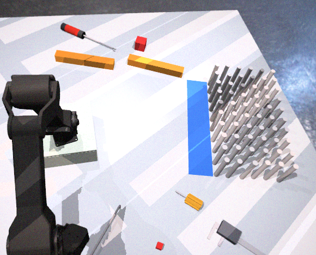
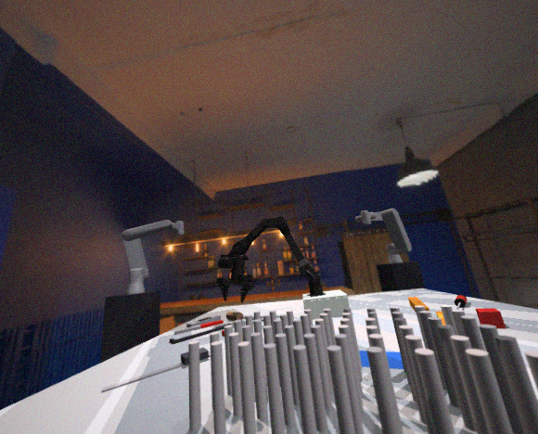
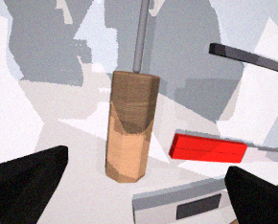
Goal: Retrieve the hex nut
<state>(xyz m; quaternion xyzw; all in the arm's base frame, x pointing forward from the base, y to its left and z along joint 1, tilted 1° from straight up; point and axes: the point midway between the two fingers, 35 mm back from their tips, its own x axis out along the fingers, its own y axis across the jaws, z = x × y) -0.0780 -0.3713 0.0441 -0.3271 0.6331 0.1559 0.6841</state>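
Now: gripper tip 80 mm short of the wooden-handled tool, 70 mm to the right of it and 70 mm above it. Round my gripper tip: yellow-handled tool: 360 mm ahead, 80 mm to the left, 60 mm below; blue taped strip: 520 mm ahead, 320 mm to the left, 80 mm below; small red cube: 220 mm ahead, 70 mm below, 10 mm to the right.
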